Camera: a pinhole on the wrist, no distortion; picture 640 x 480 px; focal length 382.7 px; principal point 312.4 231.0 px. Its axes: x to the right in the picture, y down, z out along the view. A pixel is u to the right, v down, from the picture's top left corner.
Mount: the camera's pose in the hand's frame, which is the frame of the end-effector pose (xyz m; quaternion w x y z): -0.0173 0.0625 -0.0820 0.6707 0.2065 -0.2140 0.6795
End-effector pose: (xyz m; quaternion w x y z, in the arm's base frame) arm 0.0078 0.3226 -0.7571 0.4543 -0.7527 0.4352 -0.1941
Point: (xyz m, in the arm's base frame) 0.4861 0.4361 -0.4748
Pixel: 131 129
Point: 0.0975 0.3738 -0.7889
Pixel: 373 177
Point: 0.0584 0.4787 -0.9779
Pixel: outside the picture
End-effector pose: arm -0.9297 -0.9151 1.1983 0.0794 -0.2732 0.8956 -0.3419
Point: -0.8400 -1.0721 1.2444
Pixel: 177 188
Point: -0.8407 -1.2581 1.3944
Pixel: 35 94
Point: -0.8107 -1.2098 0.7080
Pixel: 598 184
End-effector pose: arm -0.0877 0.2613 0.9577 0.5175 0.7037 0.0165 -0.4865
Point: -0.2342 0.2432 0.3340
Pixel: outside the picture
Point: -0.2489 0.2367 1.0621
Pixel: 441 464
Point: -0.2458 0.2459 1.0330
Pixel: 393 427
